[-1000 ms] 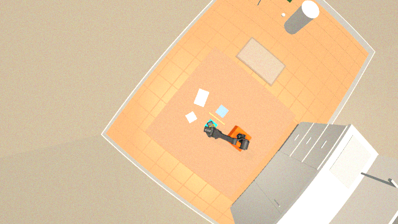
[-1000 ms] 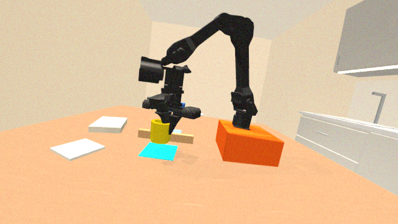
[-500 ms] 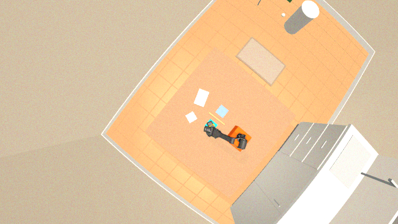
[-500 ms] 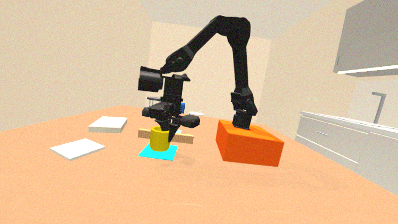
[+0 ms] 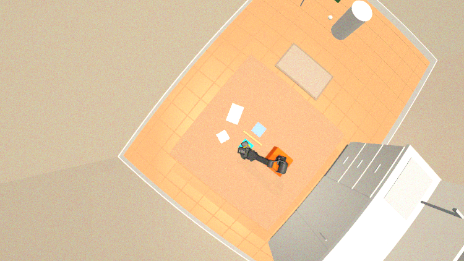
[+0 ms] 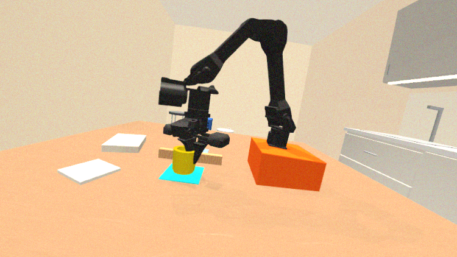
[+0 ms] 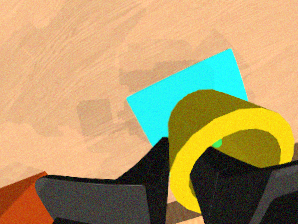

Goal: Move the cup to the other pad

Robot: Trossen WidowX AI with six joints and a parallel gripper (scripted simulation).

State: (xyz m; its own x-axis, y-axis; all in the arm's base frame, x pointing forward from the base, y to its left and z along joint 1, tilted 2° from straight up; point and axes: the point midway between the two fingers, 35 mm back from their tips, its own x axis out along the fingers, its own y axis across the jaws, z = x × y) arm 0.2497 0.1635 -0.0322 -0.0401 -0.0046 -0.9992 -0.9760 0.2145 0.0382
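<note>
My gripper tip is 2 cm short of the yellow cup and 1 cm to the left of it. From my gripper tip the other things lie so: red marble 2 cm ahead, 2 cm to the right, 2 cm below; then cyan pad 3 cm ahead, 1 cm to the right, 5 cm below; then wooden bar 5 cm ahead, 11 cm to the right, 3 cm below.
</note>
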